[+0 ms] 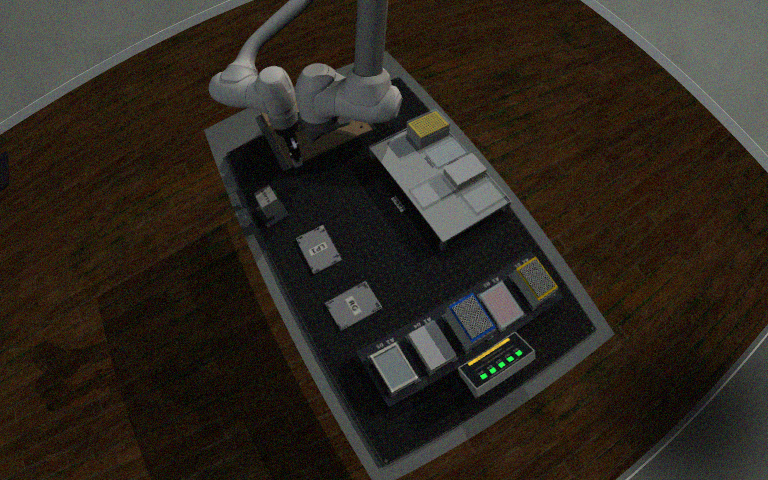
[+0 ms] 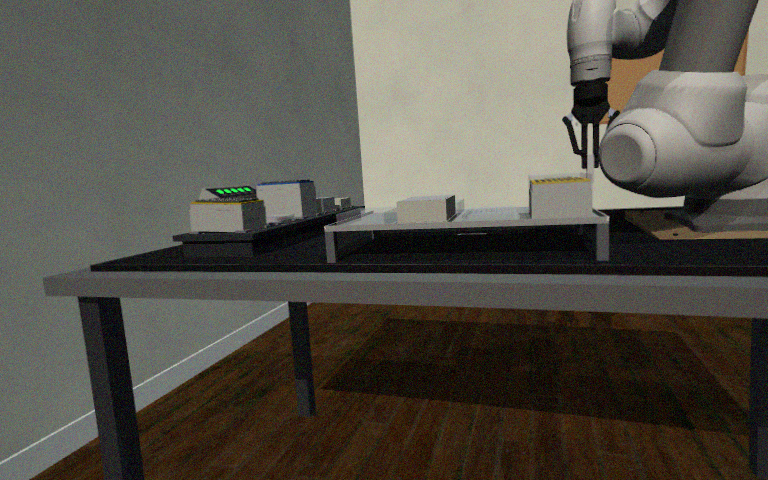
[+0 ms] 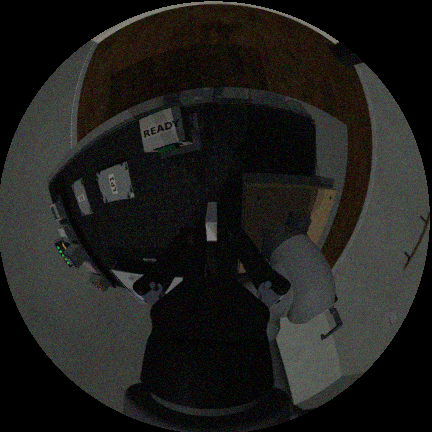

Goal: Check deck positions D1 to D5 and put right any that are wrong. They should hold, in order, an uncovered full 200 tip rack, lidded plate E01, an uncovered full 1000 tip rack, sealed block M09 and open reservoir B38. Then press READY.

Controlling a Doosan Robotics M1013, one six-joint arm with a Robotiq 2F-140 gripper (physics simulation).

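Frame: origin at the arm's base, x ahead, y left, z up, level; metres.
Where they show: gripper, between the fingertips: (image 1: pixel 298 164) (image 3: pixel 212 209); arm's base, origin of its link: (image 1: pixel 320 119) (image 2: pixel 731 222) (image 3: pixel 283 241).
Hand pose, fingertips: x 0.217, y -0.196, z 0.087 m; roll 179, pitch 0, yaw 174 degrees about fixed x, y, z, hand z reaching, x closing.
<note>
Things, the pixels of their centre, and the offset from my fingertips. "pt": a spot on its surface instead.
- READY block, middle of its body: (image 3: pixel 170 132) (image 1: pixel 269 204) dx +0.055, dy -0.155, dz -0.038 m
- yellow-rimmed tip rack, middle of its body: (image 2: pixel 228 214) (image 1: pixel 535 281) (image 3: pixel 98 282) dx +0.794, dy +0.374, dz -0.006 m
- pinkish-topped plate, middle of its body: (image 1: pixel 502 304) (image 3: pixel 88 266) dx +0.781, dy +0.250, dz -0.029 m
- blue-rimmed tip rack, middle of its body: (image 2: pixel 287 199) (image 1: pixel 470 322) (image 3: pixel 73 255) dx +0.771, dy +0.127, dz +0.007 m
- pale block, middle of its body: (image 1: pixel 432 346) (image 2: pixel 309 205) (image 3: pixel 65 232) dx +0.761, dy +0.003, dz -0.021 m
- reservoir-like tray, middle of its body: (image 1: pixel 394 368) (image 3: pixel 56 210) dx +0.750, dy -0.120, dz -0.026 m
- white block, middle of its body: (image 2: pixel 428 209) (image 1: pixel 464 171) dx +0.350, dy +0.447, dz -0.009 m
- Grey plates marked LP1, middle of its body: (image 1: pixel 318 248) (image 3: pixel 112 183) dx +0.279, dy -0.094, dz -0.080 m
- RG, middle of its body: (image 1: pixel 353 305) (image 3: pixel 80 197) dx +0.506, dy -0.103, dz -0.083 m
- panel, a spot on its surface: (image 1: pixel 497 367) pt dx +0.930, dy +0.099, dz +0.038 m
My gripper (image 1: pixel 295 158) (image 2: pixel 590 164) (image 3: pixel 212 209) is shut and empty, raised above the table near the arm's base. The READY block (image 1: pixel 267 199) (image 3: pixel 160 129) stands apart from it near the table edge. At D1 is a yellow-rimmed tip rack (image 1: pixel 536 278) (image 2: pixel 226 216), at D2 a pinkish-topped plate (image 1: pixel 501 305), at D3 a blue-rimmed tip rack (image 1: pixel 471 316) (image 2: pixel 284 199), at D4 a pale block (image 1: pixel 431 345), and at D5 a reservoir-like tray (image 1: pixel 393 367) with a grey inside. Codes on the labware are too small to read.
A raised pale shelf (image 1: pixel 447 226) (image 2: pixel 362 226) bears another yellow tip rack (image 1: pixel 428 125) (image 2: pixel 560 199) and a white block (image 1: pixel 465 168) (image 2: pixel 424 209). Grey plates marked LP1 (image 1: pixel 318 257) (image 3: pixel 116 190) and RG (image 1: pixel 339 311) lie mid-table. A panel (image 1: pixel 497 367) shows several green lights.
</note>
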